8 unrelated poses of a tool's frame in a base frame.
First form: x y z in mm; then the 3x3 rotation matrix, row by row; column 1 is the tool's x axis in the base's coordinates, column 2 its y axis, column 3 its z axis. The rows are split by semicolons.
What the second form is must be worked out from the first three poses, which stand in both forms.
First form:
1: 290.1, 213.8, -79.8; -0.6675, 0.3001, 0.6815; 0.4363, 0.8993, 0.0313; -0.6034, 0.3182, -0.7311
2: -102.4, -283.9, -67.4; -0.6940, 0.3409, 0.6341; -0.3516, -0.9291, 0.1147; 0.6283, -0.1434, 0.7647
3: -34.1, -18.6, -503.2; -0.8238, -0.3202, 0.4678; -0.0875, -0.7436, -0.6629; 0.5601, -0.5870, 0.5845
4: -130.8, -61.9, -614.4; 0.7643, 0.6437, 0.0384; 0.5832, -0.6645, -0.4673; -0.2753, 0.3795, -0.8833
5: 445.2, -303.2, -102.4; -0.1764, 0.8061, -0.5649; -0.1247, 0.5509, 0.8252; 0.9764, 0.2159, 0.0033
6: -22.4, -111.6, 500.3; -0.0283, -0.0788, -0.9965; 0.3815, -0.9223, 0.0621; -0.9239, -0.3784, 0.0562
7: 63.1, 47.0, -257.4; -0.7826, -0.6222, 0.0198; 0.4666, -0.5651, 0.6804; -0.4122, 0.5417, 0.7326
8: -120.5, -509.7, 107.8; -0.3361, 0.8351, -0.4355; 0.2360, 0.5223, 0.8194; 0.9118, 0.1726, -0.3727
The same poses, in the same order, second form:
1:
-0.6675, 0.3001, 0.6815, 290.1
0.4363, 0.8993, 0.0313, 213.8
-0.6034, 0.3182, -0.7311, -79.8
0, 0, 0, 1

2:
-0.6940, 0.3409, 0.6341, -102.4
-0.3516, -0.9291, 0.1147, -283.9
0.6283, -0.1434, 0.7647, -67.4
0, 0, 0, 1

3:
-0.8238, -0.3202, 0.4678, -34.1
-0.0875, -0.7436, -0.6629, -18.6
0.5601, -0.5870, 0.5845, -503.2
0, 0, 0, 1

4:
0.7643, 0.6437, 0.0384, -130.8
0.5832, -0.6645, -0.4673, -61.9
-0.2753, 0.3795, -0.8833, -614.4
0, 0, 0, 1

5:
-0.1764, 0.8061, -0.5649, 445.2
-0.1247, 0.5509, 0.8252, -303.2
0.9764, 0.2159, 0.0033, -102.4
0, 0, 0, 1

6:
-0.0283, -0.0788, -0.9965, -22.4
0.3815, -0.9223, 0.0621, -111.6
-0.9239, -0.3784, 0.0562, 500.3
0, 0, 0, 1

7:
-0.7826, -0.6222, 0.0198, 63.1
0.4666, -0.5651, 0.6804, 47.0
-0.4122, 0.5417, 0.7326, -257.4
0, 0, 0, 1

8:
-0.3361, 0.8351, -0.4355, -120.5
0.2360, 0.5223, 0.8194, -509.7
0.9118, 0.1726, -0.3727, 107.8
0, 0, 0, 1

